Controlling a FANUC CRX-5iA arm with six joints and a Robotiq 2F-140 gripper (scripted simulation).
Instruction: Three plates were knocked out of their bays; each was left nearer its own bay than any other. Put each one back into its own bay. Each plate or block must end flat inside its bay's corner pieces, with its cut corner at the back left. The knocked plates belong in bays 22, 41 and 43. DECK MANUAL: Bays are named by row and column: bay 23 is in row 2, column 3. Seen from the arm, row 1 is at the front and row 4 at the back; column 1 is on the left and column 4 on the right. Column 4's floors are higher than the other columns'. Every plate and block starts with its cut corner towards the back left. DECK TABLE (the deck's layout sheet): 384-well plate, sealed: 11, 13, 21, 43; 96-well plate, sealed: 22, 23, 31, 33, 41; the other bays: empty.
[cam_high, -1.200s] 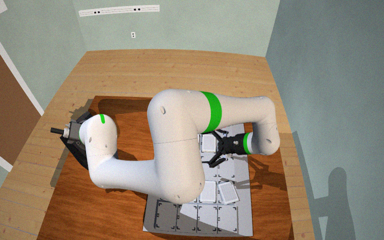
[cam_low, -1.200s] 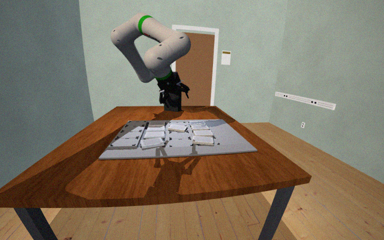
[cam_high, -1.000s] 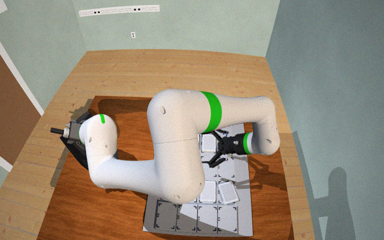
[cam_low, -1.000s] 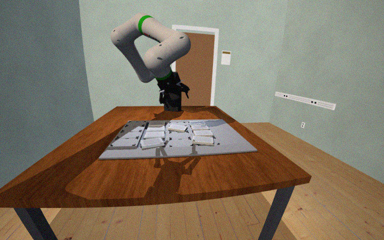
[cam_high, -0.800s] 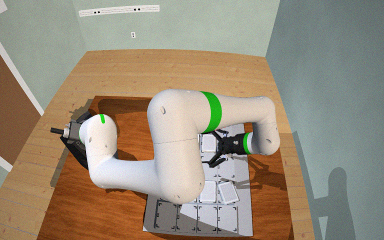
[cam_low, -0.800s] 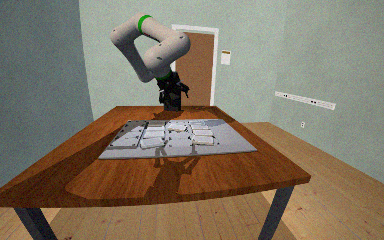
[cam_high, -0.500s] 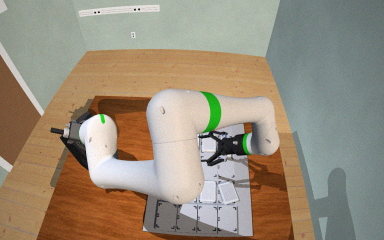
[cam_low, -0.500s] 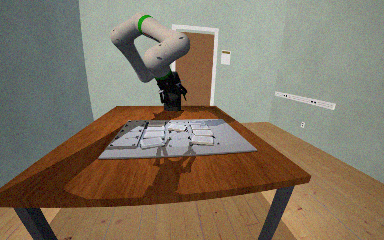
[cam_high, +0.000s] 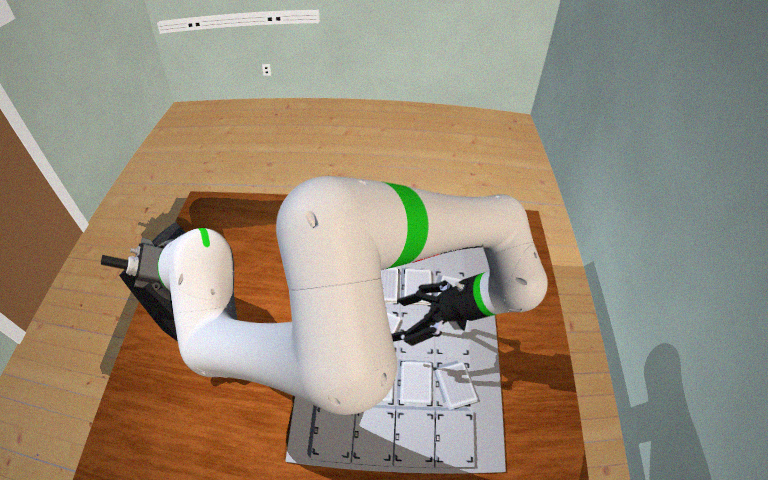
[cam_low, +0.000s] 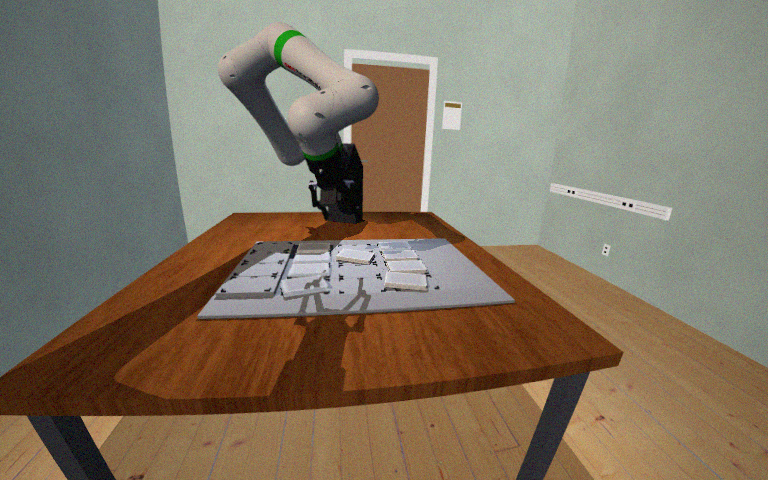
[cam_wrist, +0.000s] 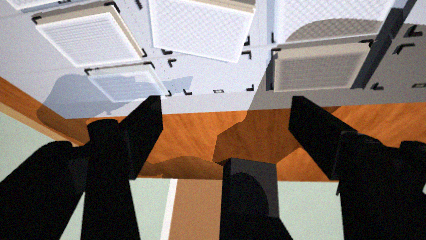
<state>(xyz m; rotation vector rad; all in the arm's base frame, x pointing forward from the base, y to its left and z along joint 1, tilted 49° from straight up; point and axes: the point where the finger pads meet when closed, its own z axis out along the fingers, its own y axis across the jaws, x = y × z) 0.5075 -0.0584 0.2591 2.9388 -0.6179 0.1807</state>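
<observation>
Now: hand 160 mm past the bay label 12, 130 mm to the right of it and 190 mm above it.
</observation>
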